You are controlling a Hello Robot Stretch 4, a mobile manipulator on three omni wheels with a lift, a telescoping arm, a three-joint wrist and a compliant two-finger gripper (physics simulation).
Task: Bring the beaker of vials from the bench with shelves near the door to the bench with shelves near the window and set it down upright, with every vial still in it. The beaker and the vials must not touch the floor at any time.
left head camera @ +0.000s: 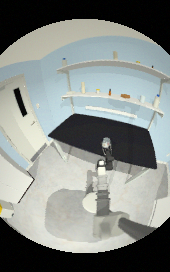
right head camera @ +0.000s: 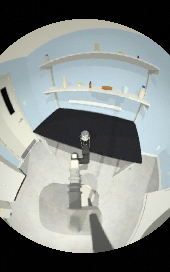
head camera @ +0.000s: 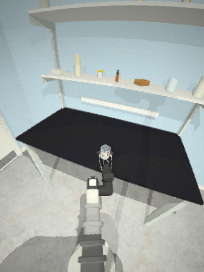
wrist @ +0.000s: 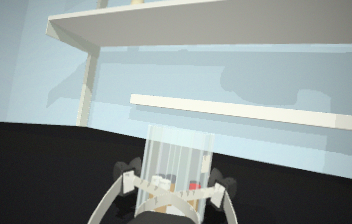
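Observation:
The clear beaker [head camera: 105, 150] [left head camera: 106, 142] [right head camera: 85, 135] [wrist: 177, 150] stands upright on the black top of the bench [head camera: 65, 132] [left head camera: 80, 131] [right head camera: 60, 124] with shelves near the door, close to its front edge. Vials show low inside it in the wrist view: white-capped vials [wrist: 161, 182] at left and a red-capped vial [wrist: 195, 187] at right. My gripper [head camera: 105, 154] [wrist: 175, 175] is shut on the beaker, one fingertip against each side. The finger linkages and gripper body hide the beaker's base. The window bench cannot be made out.
The lower shelf [head camera: 120, 85] above the bench holds a tall beige bottle [head camera: 77, 65], an orange bottle [head camera: 117, 76], a brown block [head camera: 142, 82] and a pale cup [head camera: 171, 85]. A door [left head camera: 22, 117] and a white cabinet [left head camera: 12, 180] stand at left.

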